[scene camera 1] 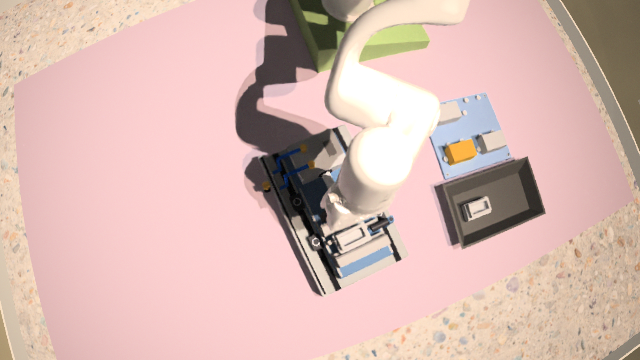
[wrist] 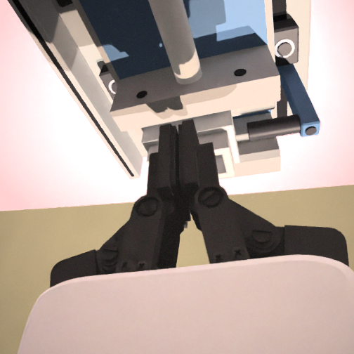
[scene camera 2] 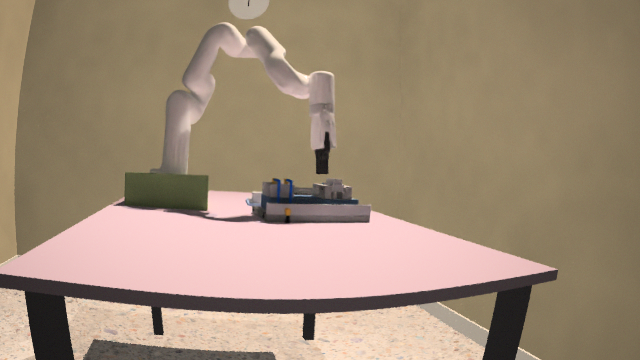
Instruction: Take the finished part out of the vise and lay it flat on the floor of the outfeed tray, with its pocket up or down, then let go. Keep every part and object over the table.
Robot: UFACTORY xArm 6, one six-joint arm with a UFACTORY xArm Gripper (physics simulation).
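Places are measured from the arm's base along level axes (x down, y back, z left), in metres.
Pixels of known places: gripper, fingertip midpoint: (scene camera 2: 322,174); arm's base at its link origin: (scene camera 1: 347,3) (scene camera 2: 173,180).
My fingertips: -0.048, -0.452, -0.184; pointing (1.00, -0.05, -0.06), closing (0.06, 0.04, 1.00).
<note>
For each thing: its top centre in the pictures, then the offset to it from my fingertips, as dx, dy, dz. "*": a spot on its surface instead.
- finished part at its top centre: (scene camera 1: 353,236) (scene camera 2: 334,178) +0.012, -0.036, -0.001
- vise at its top centre: (scene camera 1: 337,201) (scene camera 2: 310,183) +0.028, +0.034, -0.003
- dark outfeed tray at a spot on its surface: (scene camera 1: 536,187) * +0.086, -0.090, +0.448
- light part at its top centre: (scene camera 1: 480,207) +0.080, -0.075, +0.280
- black handle at a spot on its surface: (scene camera 1: 381,223) * +0.032, -0.031, +0.057
- light blue board at a spot on its surface: (scene camera 1: 477,122) * +0.119, +0.106, +0.379
- orange block at its top centre: (scene camera 1: 463,150) +0.083, +0.051, +0.295
The finished part (scene camera 1: 351,237) (wrist: 231,150) is light grey with a rectangular pocket facing up. It sits in the vise (scene camera 1: 365,252) (scene camera 2: 332,190) (wrist: 200,100), beside the jaw block. My gripper (scene camera 2: 322,172) (wrist: 183,142) is shut and empty. Its fingertips are a little above the vise in scene camera 2, and in the wrist view they cover some of the part. The arm hides the fingers in scene camera 1. The dark outfeed tray (scene camera 1: 536,187) is right of the vise, with another light part (scene camera 1: 476,209) near its left end, pocket up.
A black handle (scene camera 1: 381,223) (wrist: 274,128) on a blue arm sticks out beside the vise. Blue and yellow nozzles (scene camera 1: 295,167) stand at the machine's back left. A light blue board (scene camera 1: 477,122) with an orange block (scene camera 1: 460,152) and grey blocks lies behind the tray. The green robot base (scene camera 1: 395,45) (scene camera 2: 166,191) is behind.
</note>
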